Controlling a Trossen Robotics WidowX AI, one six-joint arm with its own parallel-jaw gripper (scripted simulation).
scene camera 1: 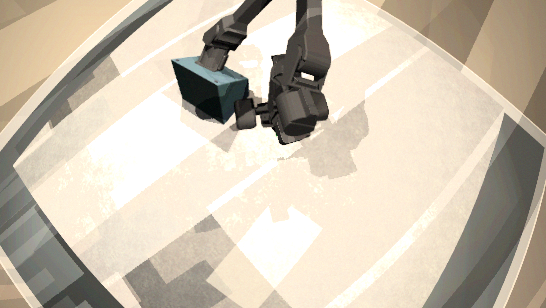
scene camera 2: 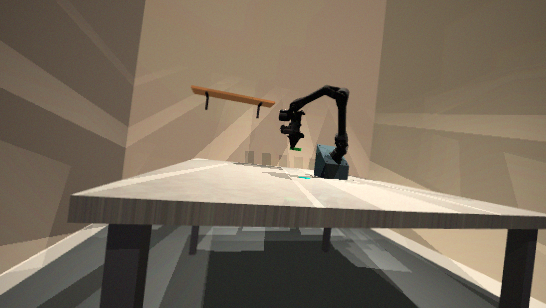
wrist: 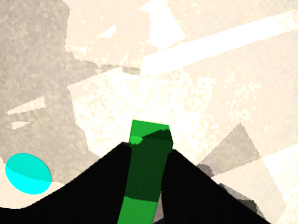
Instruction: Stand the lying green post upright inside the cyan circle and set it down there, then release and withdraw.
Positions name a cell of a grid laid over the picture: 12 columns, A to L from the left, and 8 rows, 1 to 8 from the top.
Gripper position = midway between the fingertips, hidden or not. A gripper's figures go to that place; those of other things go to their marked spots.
Scene:
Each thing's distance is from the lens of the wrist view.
my gripper (wrist: F6): 0.10 m
cyan circle (wrist: B7): 0.31 m

